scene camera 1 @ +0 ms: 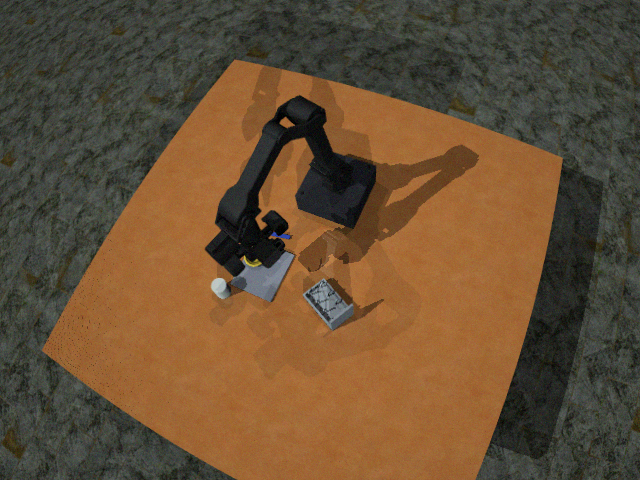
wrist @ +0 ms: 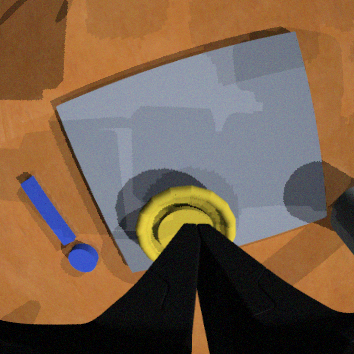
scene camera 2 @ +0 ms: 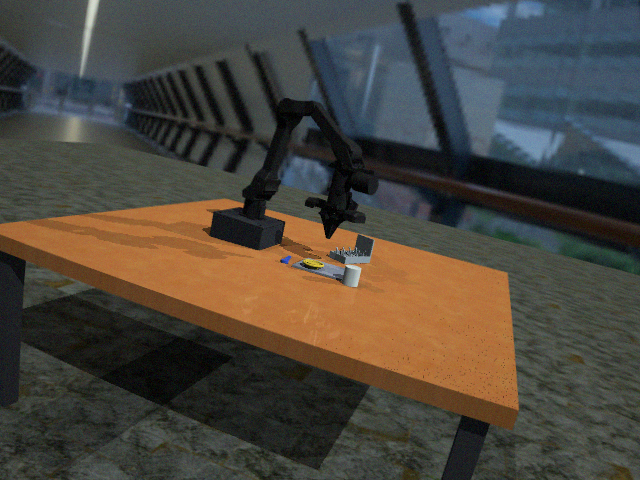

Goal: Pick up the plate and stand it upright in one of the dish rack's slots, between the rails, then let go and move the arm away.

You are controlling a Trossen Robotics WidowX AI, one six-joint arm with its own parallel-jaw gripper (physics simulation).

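Note:
The yellow plate (scene camera 1: 252, 262) (scene camera 2: 313, 264) (wrist: 175, 222) is round with a raised rim. It lies face up on the grey board (scene camera 1: 268, 290) (scene camera 2: 330, 269) (wrist: 175, 85), near one of its edges. My gripper (scene camera 2: 328, 236) (wrist: 194, 235) is shut and empty, with its fingertips together. It points down and hangs above the plate, apart from it. In the wrist view the fingers cover the plate's lower part; in scene camera 1 the arm hides part of it. The grey dish rack (scene camera 1: 341, 316) (scene camera 2: 364, 245) stands apart from the board, with upright rails and a tall end panel.
A white cylinder (scene camera 1: 220, 288) (scene camera 2: 352, 276) stands beside a corner of the board. A small blue object with a long handle (scene camera 1: 281, 236) (scene camera 2: 285, 259) (wrist: 47, 210) lies off the board's opposite side. The arm's dark base (scene camera 1: 336, 193) (scene camera 2: 247, 228) is on the orange table (scene camera 1: 413, 351) (scene camera 2: 248, 294).

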